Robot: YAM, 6 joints.
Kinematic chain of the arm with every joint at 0, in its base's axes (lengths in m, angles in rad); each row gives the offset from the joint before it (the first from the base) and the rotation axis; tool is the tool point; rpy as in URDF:
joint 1: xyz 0 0 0.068 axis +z
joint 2: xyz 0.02 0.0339 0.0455 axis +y
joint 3: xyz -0.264 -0.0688 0 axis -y
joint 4: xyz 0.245 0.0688 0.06 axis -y
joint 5: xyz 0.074 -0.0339 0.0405 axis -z
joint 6: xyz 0.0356 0 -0.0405 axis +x
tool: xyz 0 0 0 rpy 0 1.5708 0
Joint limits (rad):
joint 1: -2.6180..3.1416
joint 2: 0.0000..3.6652
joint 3: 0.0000..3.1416
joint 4: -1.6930..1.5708
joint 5: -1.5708..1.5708
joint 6: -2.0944..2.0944
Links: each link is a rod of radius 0.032 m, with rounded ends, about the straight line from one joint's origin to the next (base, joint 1, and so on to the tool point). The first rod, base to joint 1, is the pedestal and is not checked.
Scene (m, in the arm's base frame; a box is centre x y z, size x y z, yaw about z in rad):
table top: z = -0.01
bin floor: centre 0.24 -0.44 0 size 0.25 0.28 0.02 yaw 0.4
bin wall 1: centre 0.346 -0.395 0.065 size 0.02 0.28 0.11 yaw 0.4
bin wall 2: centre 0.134 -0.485 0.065 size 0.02 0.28 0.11 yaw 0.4
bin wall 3: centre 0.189 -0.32 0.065 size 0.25 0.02 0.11 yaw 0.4
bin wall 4: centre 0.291 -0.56 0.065 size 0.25 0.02 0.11 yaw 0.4
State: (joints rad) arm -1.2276 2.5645 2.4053 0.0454 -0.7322 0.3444
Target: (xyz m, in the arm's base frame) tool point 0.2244 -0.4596 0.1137
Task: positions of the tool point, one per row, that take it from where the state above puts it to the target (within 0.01 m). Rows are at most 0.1 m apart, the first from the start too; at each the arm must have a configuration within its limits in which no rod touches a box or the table.
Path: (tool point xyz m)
1: 0.2284 -0.5317 0.2119
2: 0.2293 -0.5011 0.1601
3: 0.2244 -0.4596 0.1137

